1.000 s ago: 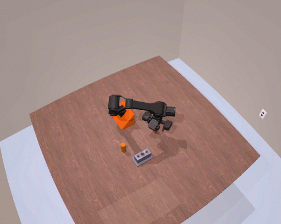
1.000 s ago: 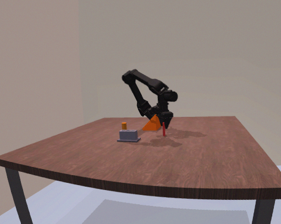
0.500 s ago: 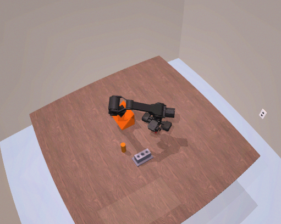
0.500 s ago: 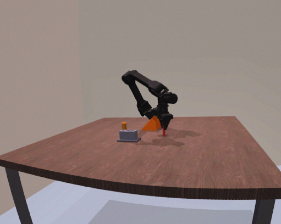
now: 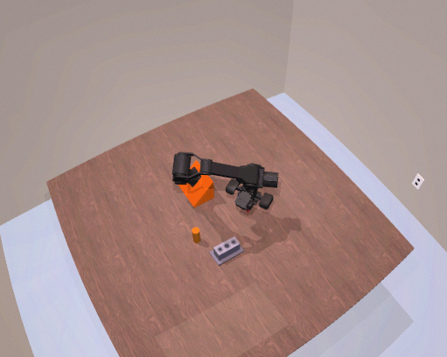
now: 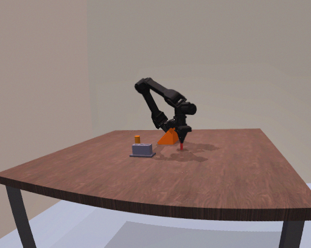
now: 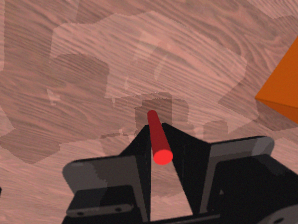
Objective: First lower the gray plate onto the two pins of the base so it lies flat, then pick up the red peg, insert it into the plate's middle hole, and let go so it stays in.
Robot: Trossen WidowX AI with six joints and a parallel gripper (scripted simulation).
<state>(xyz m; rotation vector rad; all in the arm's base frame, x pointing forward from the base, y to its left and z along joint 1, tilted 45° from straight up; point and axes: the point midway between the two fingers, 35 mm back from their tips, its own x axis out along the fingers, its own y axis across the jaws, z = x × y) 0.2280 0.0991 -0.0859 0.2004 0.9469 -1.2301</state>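
My gripper tip is 180 mm to the left of the gray plate and 120 mm short of it. Also, from my gripper tip: red peg right at my gripper tip; then base 180 mm to the right, 120 mm ahead, 30 mm below; then orange cylinder 250 mm to the right, 10 mm ahead.
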